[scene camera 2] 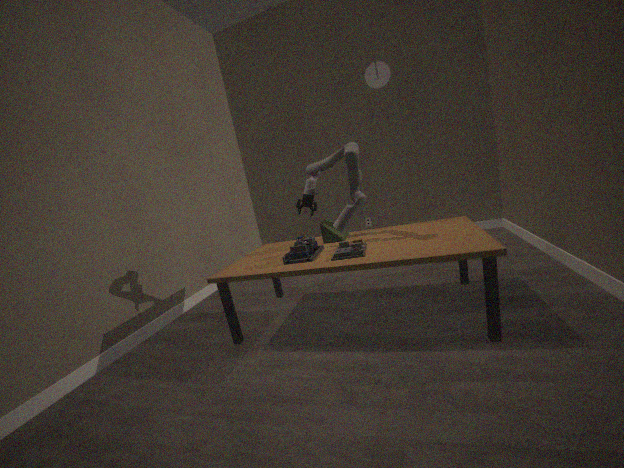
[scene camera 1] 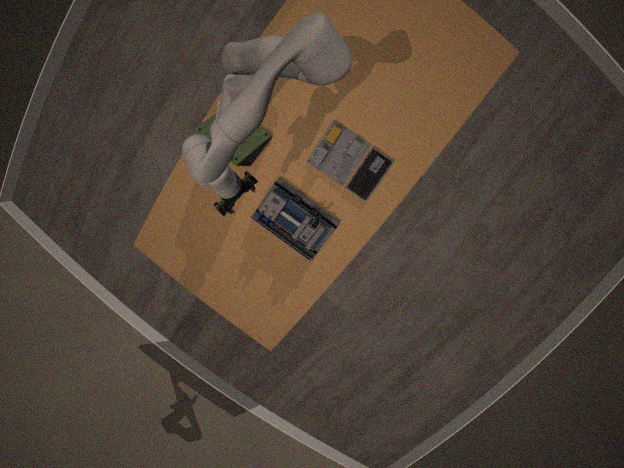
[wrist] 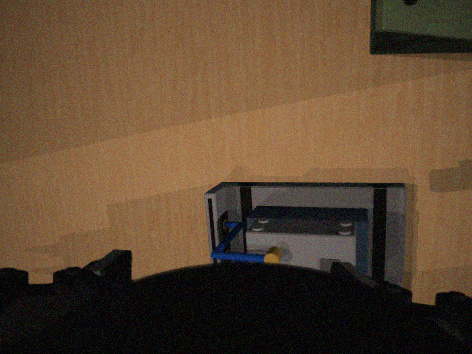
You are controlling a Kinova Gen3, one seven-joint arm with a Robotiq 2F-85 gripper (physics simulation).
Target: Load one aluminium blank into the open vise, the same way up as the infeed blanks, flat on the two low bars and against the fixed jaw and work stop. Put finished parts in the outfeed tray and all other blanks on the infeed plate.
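Where they show: gripper, fingertip midpoint: (scene camera 2: 305,215) (scene camera 1: 242,200); arm's base, origin of the base link: (scene camera 2: 337,228).
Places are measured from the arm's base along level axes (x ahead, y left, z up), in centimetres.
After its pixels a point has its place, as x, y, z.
My gripper (scene camera 1: 236,194) @[25.0, -15.2, 17.1] (scene camera 2: 305,211) @[25.0, -15.2, 17.1] (wrist: 230,279) @[25.0, -15.2, 17.1] is open and empty, high above the table beside the vise's blue-handle end. The vise (scene camera 1: 275,199) @[31.6, -11.6, 2.2] (scene camera 2: 303,249) @[52.6, -10.5, -0.3] (wrist: 305,248) @[29.9, -14.1, 2.2] sits in a dark-edged housing; a light strip (scene camera 1: 290,216) @[39.7, -13.5, 0.9] shows in its middle, and I cannot tell whether it is a bar or a blank. In the wrist view my gripper hides the vise's lower part. The grey infeed plate (scene camera 1: 336,168) @[42.1, 10.8, -6.6] carries several grey pieces, among them a blank (scene camera 1: 354,147) @[42.6, 21.0, -3.1], and a yellow block (scene camera 1: 333,134) @[33.5, 19.9, -3.0]. The dark outfeed tray (scene camera 1: 363,185) @[54.3, 12.2, -6.8] holds one grey part (scene camera 1: 376,163) @[52.7, 21.6, -4.7].
The vise's blue handle (wrist: 240,257) @[30.5, -19.2, 3.6] with a yellow knob (wrist: 271,255) @[30.1, -16.6, 3.6] sticks up at its end nearest my gripper. The green arm base (scene camera 1: 253,146) @[13.1, -1.2, 1.0] (scene camera 2: 332,232) @[14.4, -0.9, 0.1] (wrist: 425,22) @[13.6, -6.6, 6.3] stands behind the vise. The plate and tray lie side by side, apart from the vise, on the wooden table (scene camera 1: 428,90) @[51.0, 56.5, -7.4] (scene camera 2: 428,241) @[42.2, 62.0, -7.4].
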